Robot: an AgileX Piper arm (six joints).
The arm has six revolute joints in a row. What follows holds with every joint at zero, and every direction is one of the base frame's. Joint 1 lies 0.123 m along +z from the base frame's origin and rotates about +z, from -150 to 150 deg. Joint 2 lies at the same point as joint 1 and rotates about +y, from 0 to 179.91 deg. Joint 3 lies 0.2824 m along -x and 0.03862 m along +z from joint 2 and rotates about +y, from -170 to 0 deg. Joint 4 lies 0.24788 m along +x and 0.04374 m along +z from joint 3 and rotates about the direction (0.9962, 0, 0.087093), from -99.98 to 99.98 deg. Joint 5 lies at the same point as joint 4 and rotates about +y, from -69.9 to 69.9 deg. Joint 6 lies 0.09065 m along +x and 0.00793 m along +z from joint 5 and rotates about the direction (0.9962, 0, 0.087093), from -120 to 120 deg. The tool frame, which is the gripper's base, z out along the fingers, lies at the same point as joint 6; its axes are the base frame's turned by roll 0, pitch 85 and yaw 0 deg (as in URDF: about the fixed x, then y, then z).
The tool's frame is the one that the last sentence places.
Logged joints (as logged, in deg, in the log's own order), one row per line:
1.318 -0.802 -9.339 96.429 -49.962 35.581
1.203 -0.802 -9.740 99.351 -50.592 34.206
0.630 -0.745 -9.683 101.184 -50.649 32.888
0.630 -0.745 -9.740 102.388 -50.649 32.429
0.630 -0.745 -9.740 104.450 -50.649 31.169
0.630 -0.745 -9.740 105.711 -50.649 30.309
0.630 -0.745 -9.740 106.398 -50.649 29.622
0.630 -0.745 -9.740 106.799 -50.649 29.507
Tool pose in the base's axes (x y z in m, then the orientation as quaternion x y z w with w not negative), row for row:
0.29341 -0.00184 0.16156 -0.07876 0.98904 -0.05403 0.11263
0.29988 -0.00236 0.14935 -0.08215 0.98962 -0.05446 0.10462
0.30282 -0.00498 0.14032 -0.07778 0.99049 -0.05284 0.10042
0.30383 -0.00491 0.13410 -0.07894 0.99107 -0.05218 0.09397
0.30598 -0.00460 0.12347 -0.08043 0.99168 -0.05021 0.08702
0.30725 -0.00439 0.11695 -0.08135 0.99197 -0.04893 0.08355
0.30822 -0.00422 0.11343 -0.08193 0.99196 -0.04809 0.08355
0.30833 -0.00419 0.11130 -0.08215 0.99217 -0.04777 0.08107
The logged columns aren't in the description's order. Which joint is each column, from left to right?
Columns, left to right: joint 1, joint 6, joint 4, joint 2, joint 3, joint 5.
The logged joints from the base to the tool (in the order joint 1, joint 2, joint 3, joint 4, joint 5, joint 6), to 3 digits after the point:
1.318 96.429 -49.962 -9.339 35.581 -0.802
1.203 99.351 -50.592 -9.740 34.206 -0.802
0.630 101.184 -50.649 -9.683 32.888 -0.745
0.630 102.388 -50.649 -9.740 32.429 -0.745
0.630 104.450 -50.649 -9.740 31.169 -0.745
0.630 105.711 -50.649 -9.740 30.309 -0.745
0.630 106.398 -50.649 -9.740 29.622 -0.745
0.630 106.799 -50.649 -9.740 29.507 -0.745

